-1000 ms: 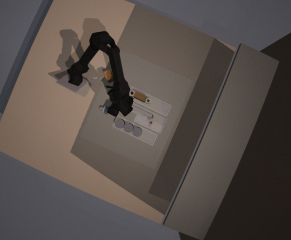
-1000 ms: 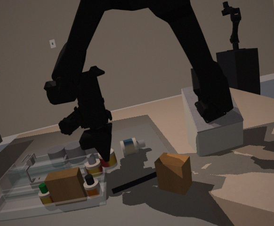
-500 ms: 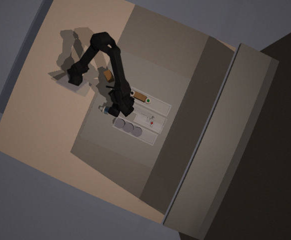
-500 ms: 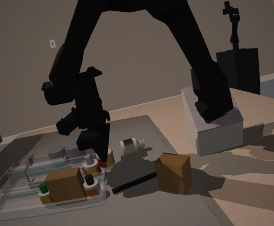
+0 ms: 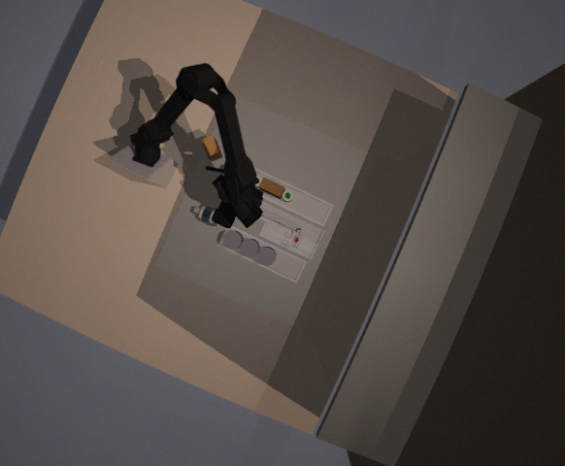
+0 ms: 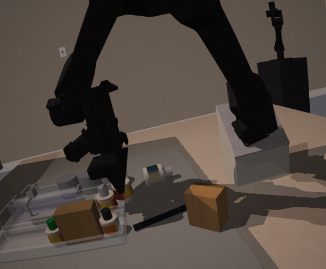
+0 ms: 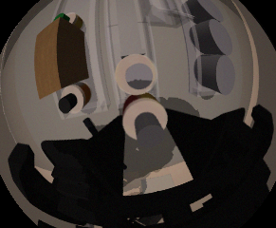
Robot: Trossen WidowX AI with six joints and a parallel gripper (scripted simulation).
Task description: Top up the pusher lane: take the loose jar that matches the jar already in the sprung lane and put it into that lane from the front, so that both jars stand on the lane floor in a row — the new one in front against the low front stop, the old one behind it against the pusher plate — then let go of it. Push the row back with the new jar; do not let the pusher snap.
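The black-capped jar is 80 mm to the left of my gripper tip, 40 mm ahead of it and 20 mm below it. From my gripper tip the other things lie so: black rod 80 mm to the left, 70 mm behind, 40 mm below; then pusher plate 150 mm ahead, 40 mm to the right; then blue-labelled jar 100 mm behind, 80 mm to the right, 30 mm below.
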